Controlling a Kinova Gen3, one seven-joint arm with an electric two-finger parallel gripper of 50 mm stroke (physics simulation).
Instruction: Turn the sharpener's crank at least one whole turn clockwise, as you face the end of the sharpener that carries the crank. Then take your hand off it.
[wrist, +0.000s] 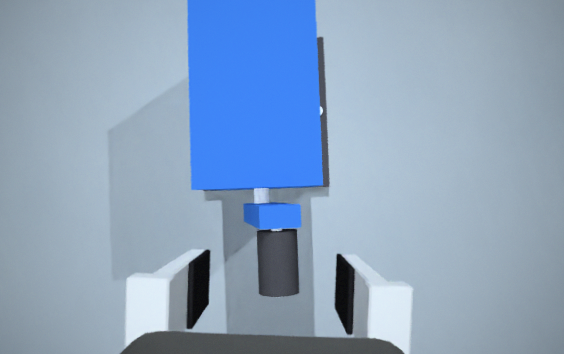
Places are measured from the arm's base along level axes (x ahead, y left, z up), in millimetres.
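Pixels of known places: gripper, between the fingertips: (272, 279).
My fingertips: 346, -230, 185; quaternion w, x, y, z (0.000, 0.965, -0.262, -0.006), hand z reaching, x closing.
For each thing: its top centre in the pictures, then the offset to it from my fingertips, as dx, dy, dz. "spot": a spot on its surface instead. Level surfaces: height alone.
- blue sharpener body, a spot on its surface: (255, 95) spot: +32, +84, -76
- short light shaft, centre of its top: (261, 197) +5, +33, -117
- dark cylindrical crank handle, a spot on its surface: (278, 263) spot: +0, -3, -59
- dark base plate, a spot on its surface: (325, 150) spot: +66, +42, -196
- small white round piece, a spot on its surface: (321, 110) spot: +79, +73, -195
- grey surface, height of its surface: dz -204
The blue sharpener body (255, 95) fills the upper middle of the wrist view. A short light shaft (261, 195) comes out of its near end and carries the blue crank arm (279, 216), seen end-on. The dark cylindrical crank handle (278, 263) extends from the arm toward the gripper. My gripper (272, 279) is open, with one finger on each side of the handle and a clear gap on both sides, touching neither side. The handle's near end lies between the black pads.
A dark base plate (325, 150) with a small white round piece (321, 110) shows along the sharpener's right side. Shadows of the sharpener fall on the grey surface (440, 150) to the left and below.
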